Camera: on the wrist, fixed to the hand. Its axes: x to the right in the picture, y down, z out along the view.
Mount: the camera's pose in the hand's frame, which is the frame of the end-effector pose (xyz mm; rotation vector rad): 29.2 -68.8 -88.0 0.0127 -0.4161 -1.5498
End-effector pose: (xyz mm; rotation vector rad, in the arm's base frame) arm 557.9 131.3 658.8 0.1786 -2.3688 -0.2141
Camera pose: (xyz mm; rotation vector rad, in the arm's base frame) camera 602.6 49.5 727.0 2.0883 -2.0471 -0.9954
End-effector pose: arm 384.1 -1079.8 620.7 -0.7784 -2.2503 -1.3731
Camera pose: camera 321.4 -1176.3 630.2 -0.7096 2.0439 1.0858
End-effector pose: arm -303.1 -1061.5 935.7 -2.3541 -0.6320 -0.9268
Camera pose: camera -366.1 -1057.7 1032.4 1.4994 2.4282 0.7649
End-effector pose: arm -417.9 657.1 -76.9 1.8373 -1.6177 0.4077
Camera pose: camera -330.0 693.6 -11.6 2.6240 -0.0049 -0.6770
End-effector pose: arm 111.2 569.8 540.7 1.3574 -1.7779 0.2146
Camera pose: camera 214.9 574.6 591.3 2.4626 -0.5457 -0.9326
